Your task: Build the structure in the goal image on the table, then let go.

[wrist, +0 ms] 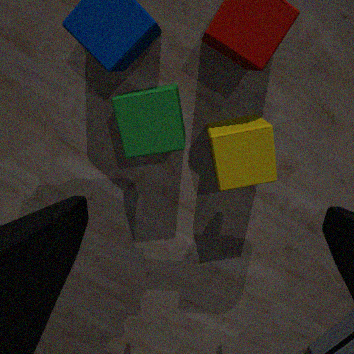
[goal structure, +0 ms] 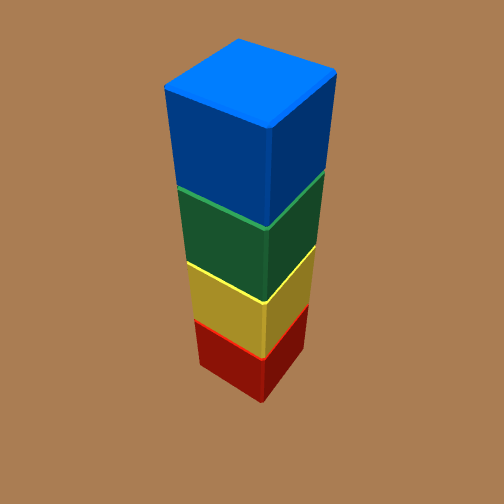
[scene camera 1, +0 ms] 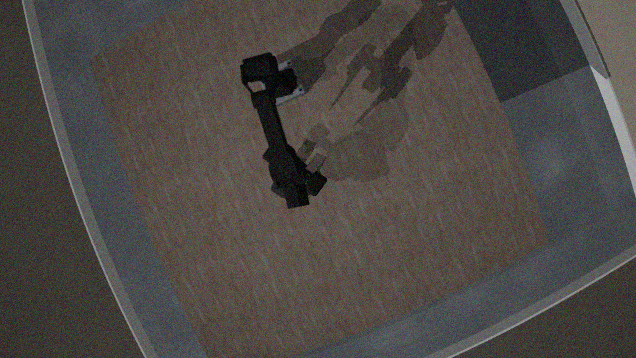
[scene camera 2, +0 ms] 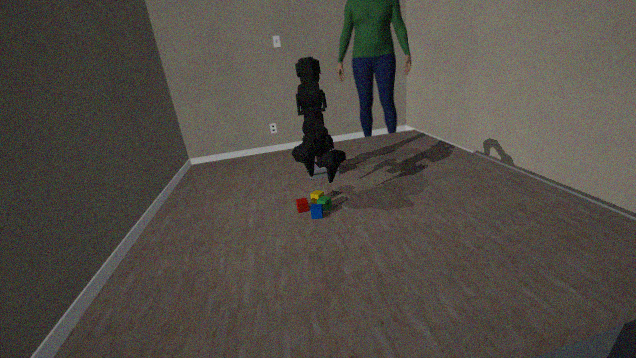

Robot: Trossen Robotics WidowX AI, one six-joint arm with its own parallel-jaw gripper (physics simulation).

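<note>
A red cube point(scene camera 2: 302, 205) point(wrist: 252, 30), a blue cube point(scene camera 2: 316, 211) point(wrist: 111, 30), a green cube point(scene camera 2: 325, 202) point(wrist: 149, 121) and a yellow cube point(scene camera 2: 317, 195) point(wrist: 245, 157) lie apart in a loose group on the wood-look surface. In the wrist view, blue and red are at the top, with green below blue and yellow below red. My gripper point(scene camera 2: 321, 179) point(wrist: 208, 213) is open and empty, pointing down above the surface, on the arm-base side of the cubes. In scene camera 1 the arm hides most of the group.
The black arm point(scene camera 1: 272, 122) stands on a pale base plate point(scene camera 1: 290, 99). A person in a green top point(scene camera 2: 374, 30) and blue trousers stands at the back wall. Walls with white skirting point(scene camera 2: 240, 153) border the surface. Dark arm shadows fall beside and across the cube area.
</note>
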